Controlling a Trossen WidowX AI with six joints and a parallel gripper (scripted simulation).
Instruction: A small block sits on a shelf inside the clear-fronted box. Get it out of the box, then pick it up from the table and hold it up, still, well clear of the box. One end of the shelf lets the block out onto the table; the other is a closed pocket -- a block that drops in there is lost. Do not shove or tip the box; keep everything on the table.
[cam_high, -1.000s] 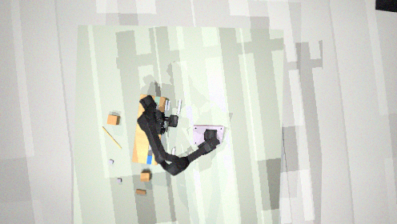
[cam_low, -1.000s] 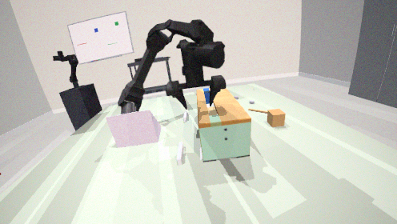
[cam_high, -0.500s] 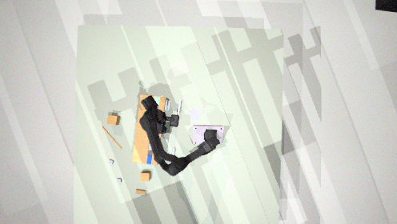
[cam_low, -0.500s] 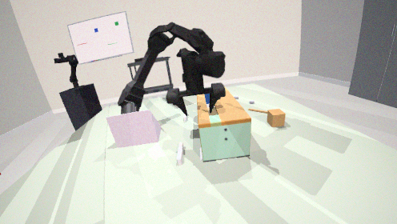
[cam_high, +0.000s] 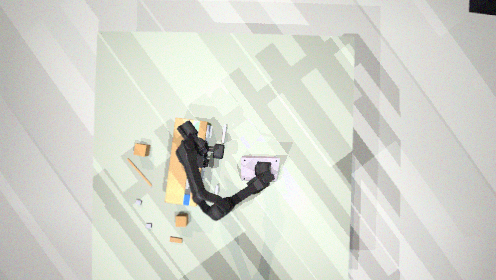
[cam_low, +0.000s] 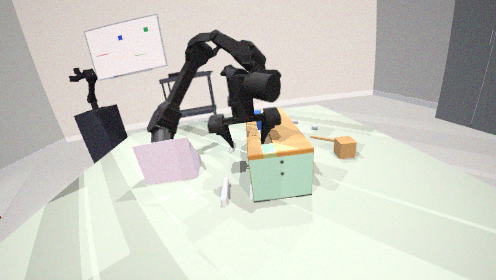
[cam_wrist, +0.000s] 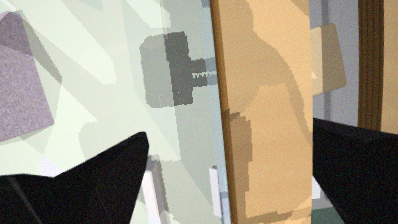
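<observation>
Right now my gripper tip is 5 cm short of the tan block and 3 cm to the right of it. Also, from my gripper tip: box 4 cm ahead, 5 cm to the left, 3 cm below; then orange piece 12 cm ahead, 45 cm to the left, 8 cm below; then thin stick 33 cm ahead, 13 cm to the left, 9 cm below.
</observation>
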